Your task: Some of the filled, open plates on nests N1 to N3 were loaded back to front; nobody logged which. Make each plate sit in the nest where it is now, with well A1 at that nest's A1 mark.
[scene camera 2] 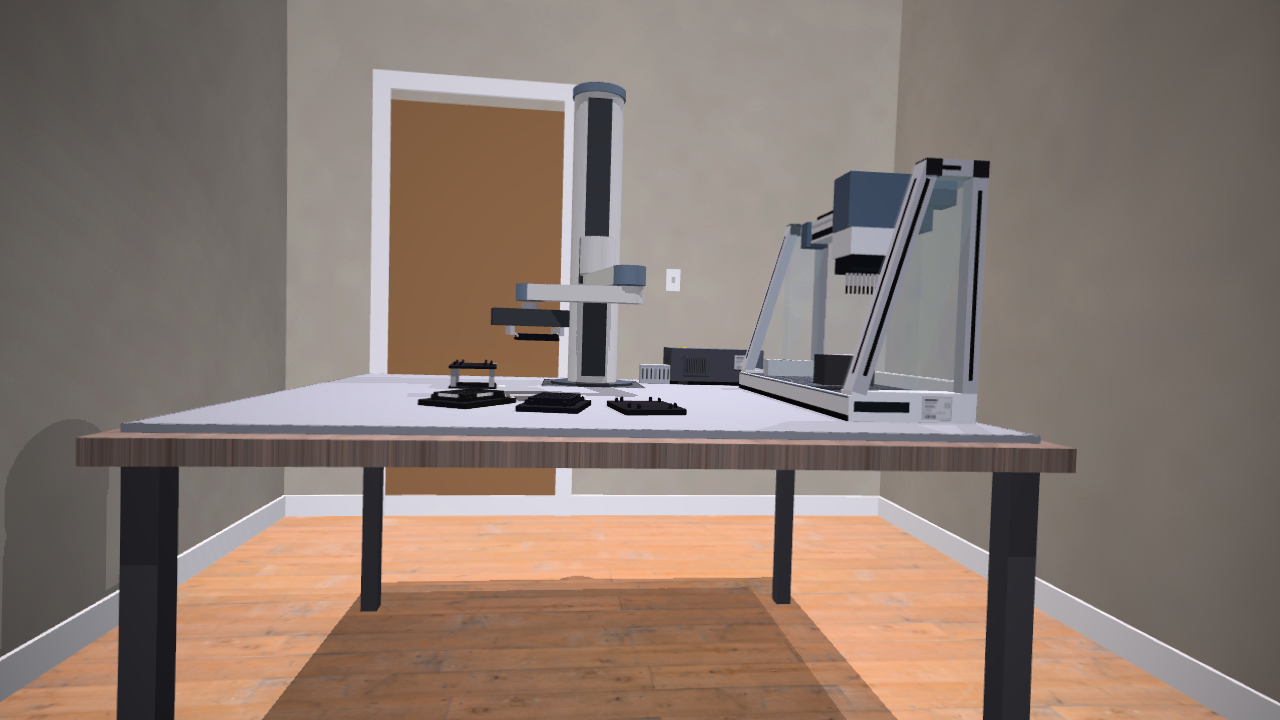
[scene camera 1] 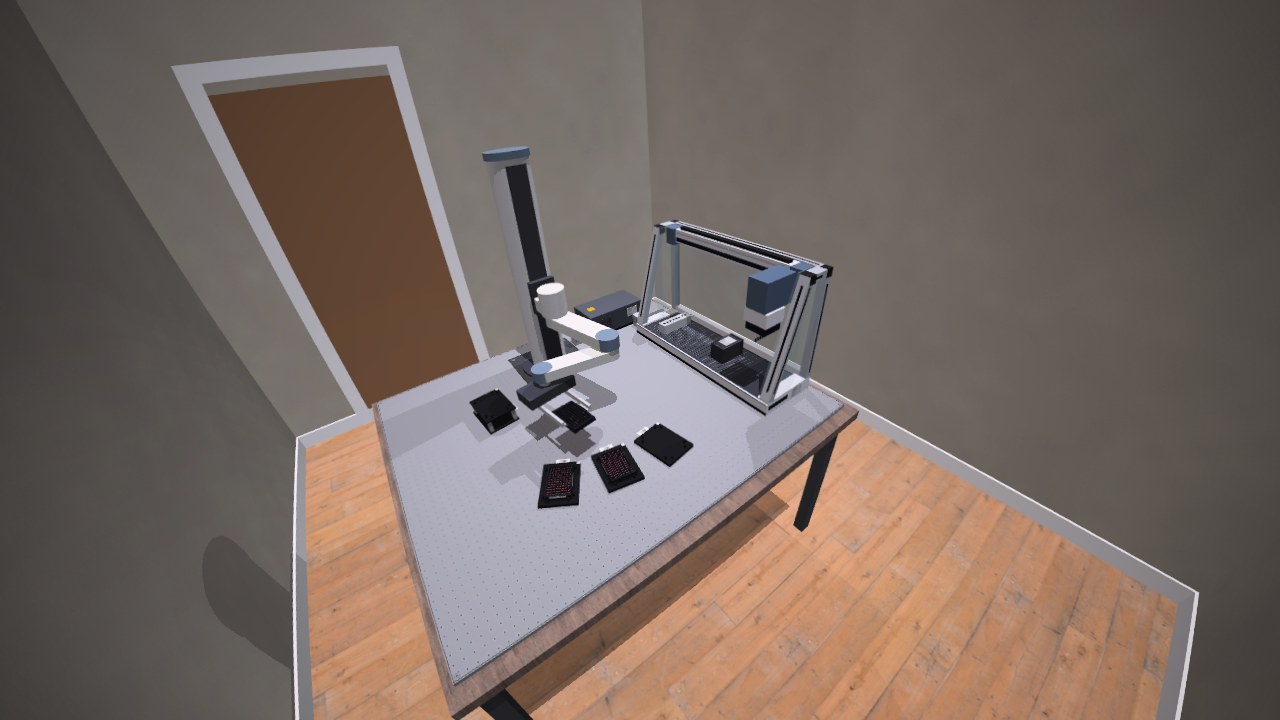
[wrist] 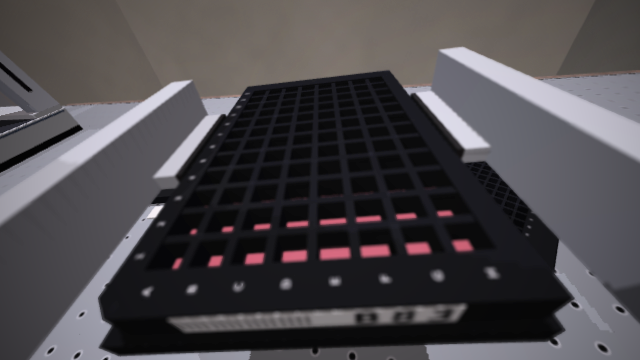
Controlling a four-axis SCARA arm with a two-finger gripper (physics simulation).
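My gripper (scene camera 1: pixel 574 413) (scene camera 2: pixel 537 334) (wrist: pixel 314 90) is shut on a black plate (scene camera 1: pixel 575 417) (scene camera 2: pixel 537 337) (wrist: pixel 320 205) by its long sides, level, high above the table. In the wrist view, its near end has a barcode label reading about B83, with letter A at the near left corner; pink liquid shows in the nearest wells. In scene camera 1, one filled plate (scene camera 1: pixel 560 480) sits on the left nest (scene camera 1: pixel 559 504) and another (scene camera 1: pixel 616 464) on the middle nest (scene camera 1: pixel 628 484). The right nest (scene camera 1: pixel 664 445) (scene camera 2: pixel 646 407) is bare. The nests' numbers and A1 marks are unreadable.
A raised black stand (scene camera 1: pixel 493 405) (scene camera 2: pixel 472 365) stands left of the gripper. The arm's column (scene camera 1: pixel 516 223) (scene camera 2: pixel 597 179) rises behind. A framed pipetting machine (scene camera 1: pixel 702 359) (scene camera 2: pixel 913 407) stands at the right, with a dark box (scene camera 1: pixel 608 308) (scene camera 2: pixel 707 365) behind.
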